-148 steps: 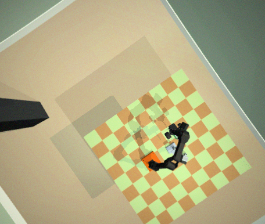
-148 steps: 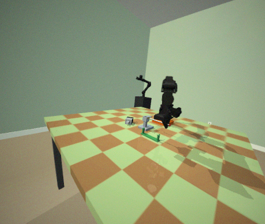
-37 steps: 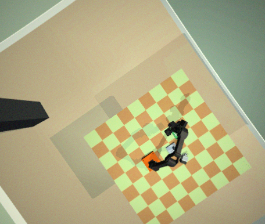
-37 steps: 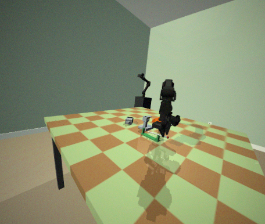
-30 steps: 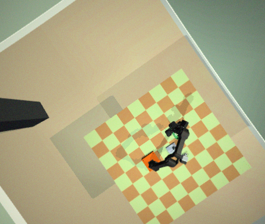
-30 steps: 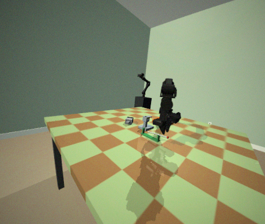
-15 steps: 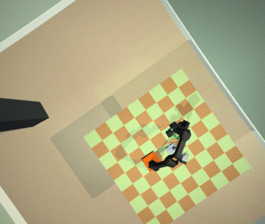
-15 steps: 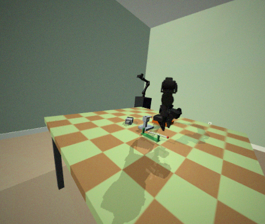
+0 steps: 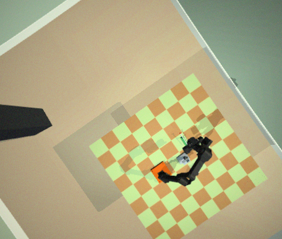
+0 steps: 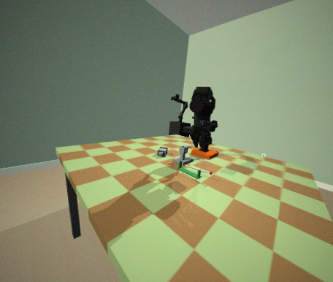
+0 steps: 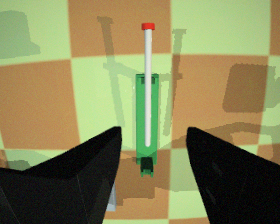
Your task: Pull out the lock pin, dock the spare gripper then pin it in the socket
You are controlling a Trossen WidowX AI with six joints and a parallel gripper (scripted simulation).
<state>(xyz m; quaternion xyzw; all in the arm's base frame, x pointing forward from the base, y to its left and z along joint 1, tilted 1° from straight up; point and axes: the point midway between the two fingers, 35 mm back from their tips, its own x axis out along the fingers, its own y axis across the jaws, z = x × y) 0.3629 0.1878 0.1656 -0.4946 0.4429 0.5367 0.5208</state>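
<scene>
Right now the green rest is 13 cm below my gripper tip and 4 cm to the right of it. The rest, counted from my gripper tip: mount: 16 cm to the right, 10 cm below, 9 cm behind; spare gripper: 31 cm to the right, 13 cm below, 4 cm behind.
</scene>
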